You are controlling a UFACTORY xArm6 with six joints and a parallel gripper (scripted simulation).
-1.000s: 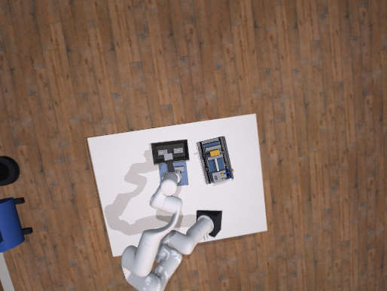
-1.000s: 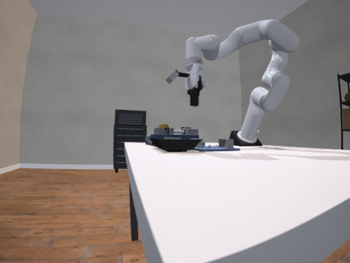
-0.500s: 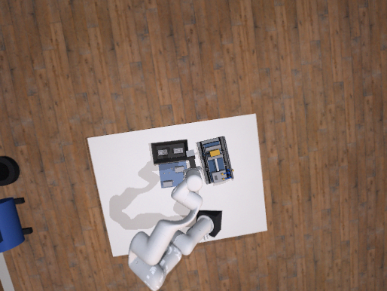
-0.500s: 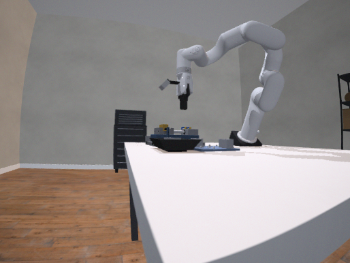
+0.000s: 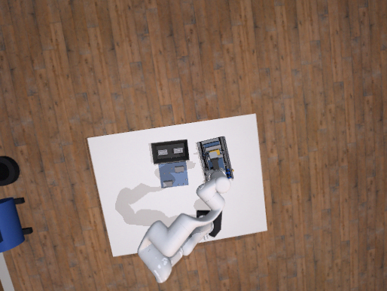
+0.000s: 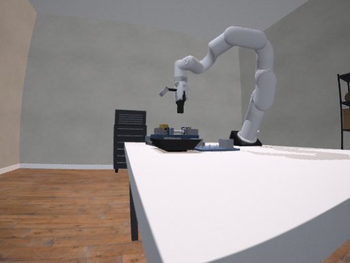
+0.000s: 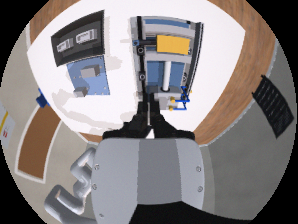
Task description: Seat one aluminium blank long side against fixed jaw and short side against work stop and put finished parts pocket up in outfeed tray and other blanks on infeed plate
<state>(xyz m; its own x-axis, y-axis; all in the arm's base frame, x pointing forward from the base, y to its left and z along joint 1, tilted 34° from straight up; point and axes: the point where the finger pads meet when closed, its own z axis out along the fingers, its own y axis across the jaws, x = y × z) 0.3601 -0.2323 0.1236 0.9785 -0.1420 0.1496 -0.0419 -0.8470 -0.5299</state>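
Now: hand 100 mm above the brass blank, 80 mm short of it and 50 mm to the left of it. The rest, counted from my hand: vise (160 mm below, 50 mm to the right, 10 mm ahead).
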